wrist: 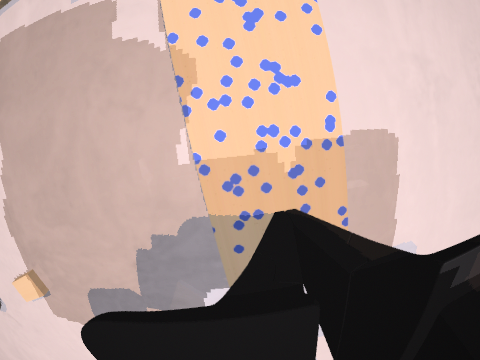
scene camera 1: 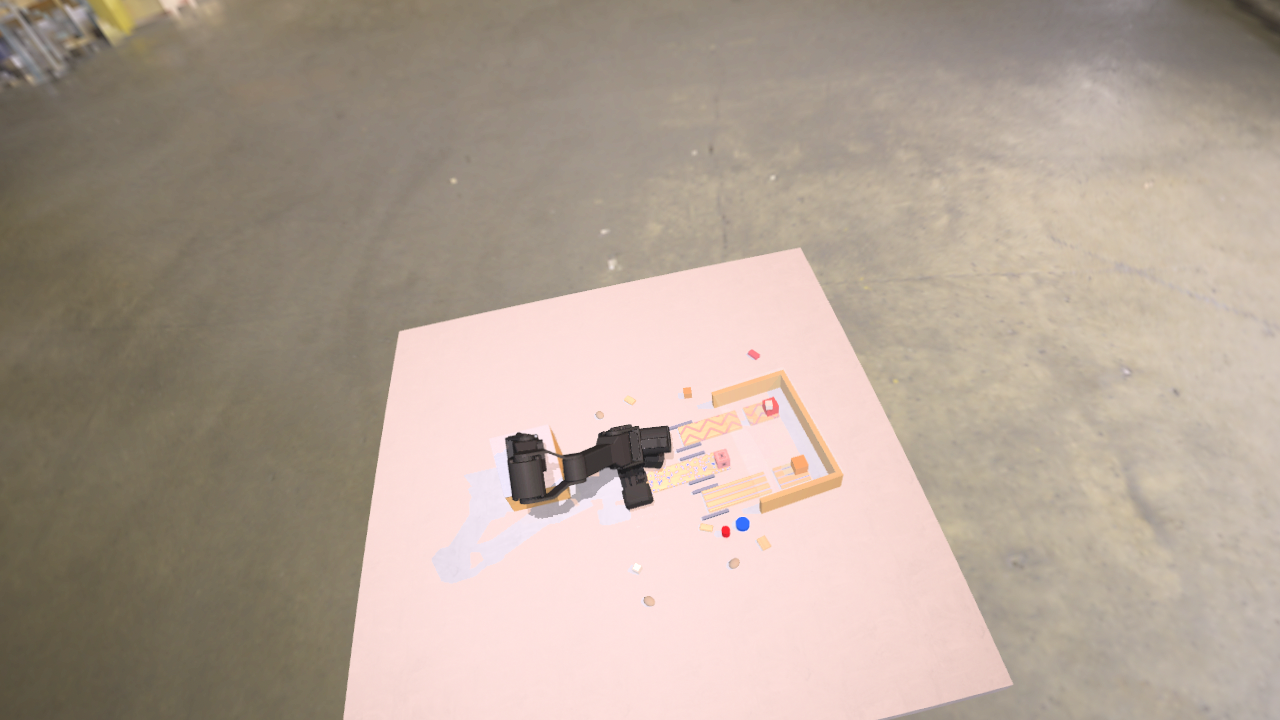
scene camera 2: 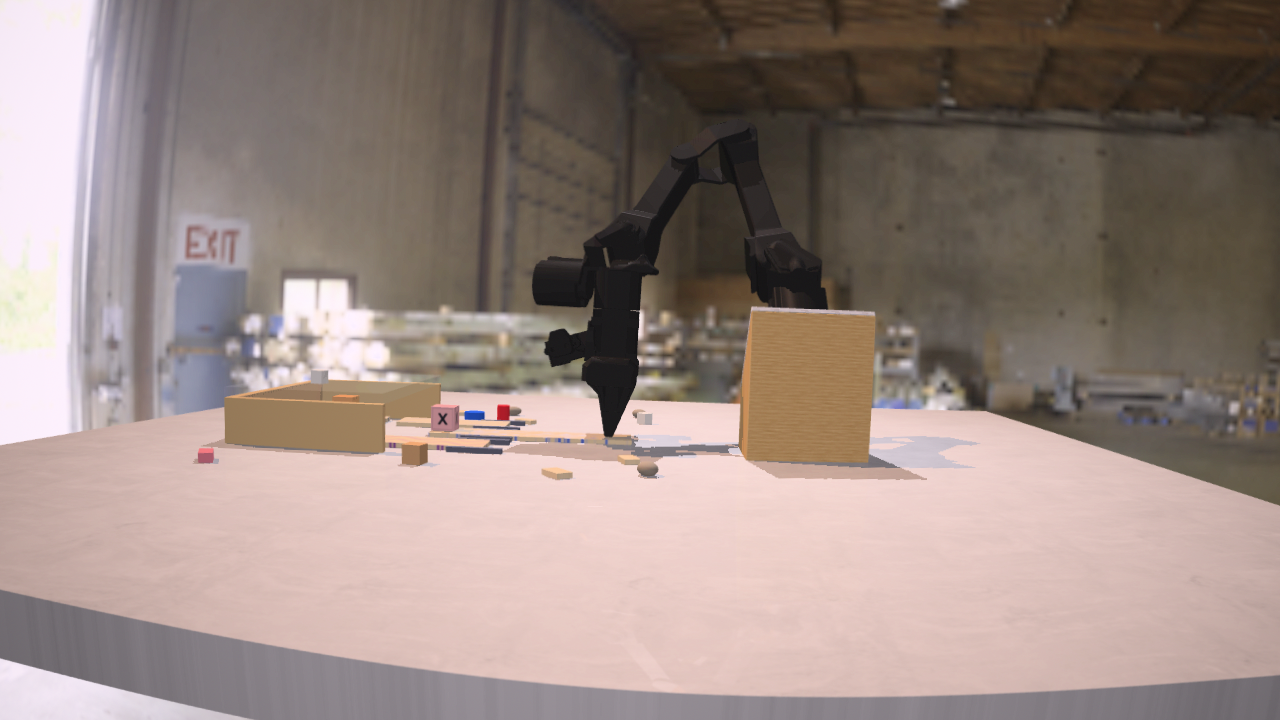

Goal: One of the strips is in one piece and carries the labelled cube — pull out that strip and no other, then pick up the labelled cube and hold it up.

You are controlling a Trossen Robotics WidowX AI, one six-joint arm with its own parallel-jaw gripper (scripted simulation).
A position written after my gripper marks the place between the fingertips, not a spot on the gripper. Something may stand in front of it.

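The wrist view shows my gripper (wrist: 285, 221). I can see my gripper (scene camera 2: 608, 436) in another view as well, and scene camera 1 also has a view of my gripper (scene camera 1: 637, 486).
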